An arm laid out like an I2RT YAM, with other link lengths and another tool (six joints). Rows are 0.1 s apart.
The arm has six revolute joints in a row. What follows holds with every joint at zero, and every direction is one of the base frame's. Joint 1 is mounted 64.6 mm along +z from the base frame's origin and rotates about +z. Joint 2 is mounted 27.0 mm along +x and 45.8 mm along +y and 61.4 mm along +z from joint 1 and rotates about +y. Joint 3 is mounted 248.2 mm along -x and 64.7 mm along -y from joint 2 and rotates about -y. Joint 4 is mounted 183.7 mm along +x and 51.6 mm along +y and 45.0 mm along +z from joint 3 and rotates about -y. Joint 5 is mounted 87.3 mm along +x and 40.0 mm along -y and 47.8 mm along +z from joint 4 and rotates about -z. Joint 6 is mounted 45.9 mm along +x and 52.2 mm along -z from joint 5 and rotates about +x. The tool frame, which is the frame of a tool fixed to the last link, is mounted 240.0 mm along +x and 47.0 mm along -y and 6.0 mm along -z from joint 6; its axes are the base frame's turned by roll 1.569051, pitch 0.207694 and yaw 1.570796 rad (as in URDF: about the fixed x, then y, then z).
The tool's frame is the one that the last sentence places.
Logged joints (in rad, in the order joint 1, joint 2, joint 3, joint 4, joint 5, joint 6), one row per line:
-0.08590, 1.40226, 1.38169, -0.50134, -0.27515, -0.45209
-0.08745, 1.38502, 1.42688, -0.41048, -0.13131, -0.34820
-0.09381, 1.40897, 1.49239, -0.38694, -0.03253, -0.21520
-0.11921, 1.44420, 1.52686, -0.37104, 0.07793, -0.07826
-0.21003, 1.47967, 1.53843, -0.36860, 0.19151, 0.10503
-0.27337, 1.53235, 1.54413, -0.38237, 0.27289, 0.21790
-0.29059, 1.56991, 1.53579, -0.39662, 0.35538, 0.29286
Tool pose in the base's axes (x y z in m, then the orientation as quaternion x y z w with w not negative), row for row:
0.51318, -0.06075, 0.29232, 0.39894, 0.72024, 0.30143, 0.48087
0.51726, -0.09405, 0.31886, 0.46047, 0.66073, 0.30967, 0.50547
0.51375, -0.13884, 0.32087, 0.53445, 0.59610, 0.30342, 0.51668
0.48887, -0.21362, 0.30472, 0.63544, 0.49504, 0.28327, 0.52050
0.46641, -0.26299, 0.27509, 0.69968, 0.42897, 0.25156, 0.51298
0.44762, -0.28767, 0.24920, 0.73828, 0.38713, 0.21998, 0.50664
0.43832, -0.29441, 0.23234, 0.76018, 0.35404, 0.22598, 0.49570
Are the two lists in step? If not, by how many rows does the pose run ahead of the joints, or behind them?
The pose runs 1 row ahead of the joints: the pose in row i belongs to the joints in row i + 1.
